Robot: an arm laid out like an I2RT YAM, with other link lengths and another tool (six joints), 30 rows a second.
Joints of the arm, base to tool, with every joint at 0 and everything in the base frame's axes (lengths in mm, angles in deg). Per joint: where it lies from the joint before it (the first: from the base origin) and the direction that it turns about. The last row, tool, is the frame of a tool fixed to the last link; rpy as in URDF.
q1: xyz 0.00 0.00 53.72 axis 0 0 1
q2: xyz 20.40 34.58 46.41 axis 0 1 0
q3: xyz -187.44 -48.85 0.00 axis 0 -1 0
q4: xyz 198.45 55.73 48.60 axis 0 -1 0
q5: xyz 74.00 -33.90 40.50 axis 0 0 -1
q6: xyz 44.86 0.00 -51.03 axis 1 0 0
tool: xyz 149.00 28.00 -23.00 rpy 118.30 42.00 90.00
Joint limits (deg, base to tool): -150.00..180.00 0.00..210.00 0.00..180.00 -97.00..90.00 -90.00..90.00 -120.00..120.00
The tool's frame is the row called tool.
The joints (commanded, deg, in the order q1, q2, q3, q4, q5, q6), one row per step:
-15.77, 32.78, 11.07, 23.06, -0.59, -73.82
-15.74, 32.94, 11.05, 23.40, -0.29, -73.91
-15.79, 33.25, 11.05, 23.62, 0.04, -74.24
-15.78, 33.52, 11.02, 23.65, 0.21, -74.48
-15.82, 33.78, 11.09, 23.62, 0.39, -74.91
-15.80, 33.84, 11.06, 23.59, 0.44, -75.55
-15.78, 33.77, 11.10, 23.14, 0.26, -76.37
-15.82, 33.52, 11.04, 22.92, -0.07, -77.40
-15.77, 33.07, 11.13, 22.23, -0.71, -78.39
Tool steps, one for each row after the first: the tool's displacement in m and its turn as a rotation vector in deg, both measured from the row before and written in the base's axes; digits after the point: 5 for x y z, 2 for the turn. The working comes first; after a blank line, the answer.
Tool pose at each row, in the base's axes (x y z in m, rotation vector in deg; the steps are taken from these numbers as rounded here):
0.32025, -0.09536, 0.13585, 13.05, 79.34, -53.44
0.32024, -0.09628, 0.13643, 13.21, 79.16, -53.72
0.32004, -0.09789, 0.13584, 13.19, 79.18, -54.27
0.31996, -0.09855, 0.13432, 13.05, 79.40, -54.58
0.31982, -0.09964, 0.13343, 12.80, 79.52, -55.08
0.31967, -0.10003, 0.13289, 12.26, 79.49, -55.57
0.31949, -0.09972, 0.13172, 11.35, 79.64, -56.01
0.31930, -0.09935, 0.13185, 10.27, 79.41, -56.51
0.31938, -0.09740, 0.13211, 8.90, 79.29, -56.65

-0.00001, -0.00092, 0.00058, -0.12, -0.13, -0.27
-0.00020, -0.00161, -0.00059, -0.28, 0.18, -0.38
-0.00008, -0.00066, -0.00152, -0.15, 0.32, -0.16
-0.00014, -0.00109, -0.00089, -0.35, 0.33, -0.23
-0.00015, -0.00039, -0.00054, -0.58, 0.29, -0.04
-0.00018, 0.00031, -0.00117, -0.70, 0.56, 0.19
-0.00019, 0.00037, 0.00013, -0.98, 0.31, 0.28
0.00008, 0.00195, 0.00026, -0.92, 0.42, 0.69

